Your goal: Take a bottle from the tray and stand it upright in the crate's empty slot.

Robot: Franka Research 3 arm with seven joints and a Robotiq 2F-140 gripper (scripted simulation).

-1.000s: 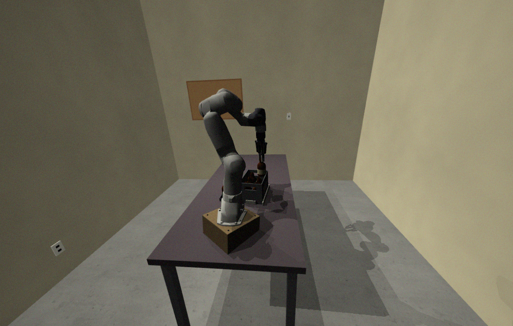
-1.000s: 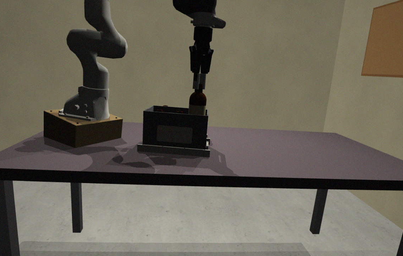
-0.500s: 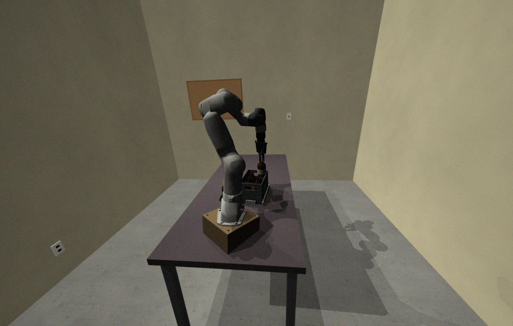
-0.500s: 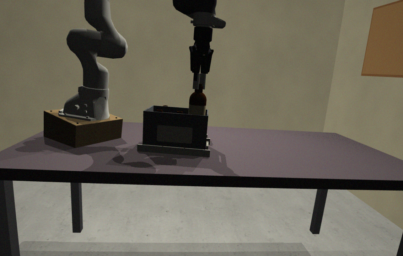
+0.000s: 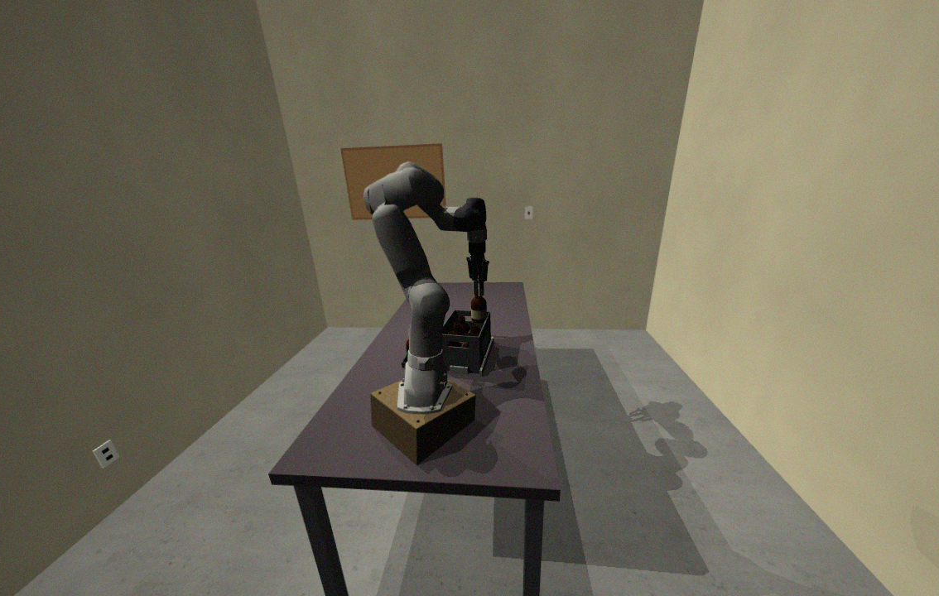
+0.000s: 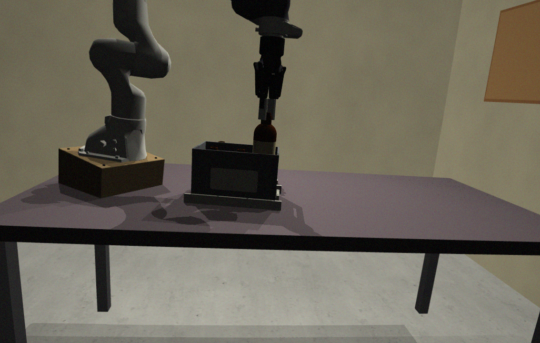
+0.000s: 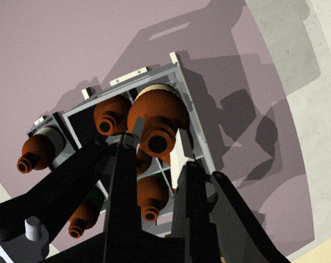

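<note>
My hand is 90 mm past the glass bottle, 20 mm to the right of it and 220 mm above it. Also, from my hand: dark crate (80 mm behind, 60 mm to the left, 230 mm below); then grey tray (30 mm behind, 290 mm to the left, 300 mm below).
</note>
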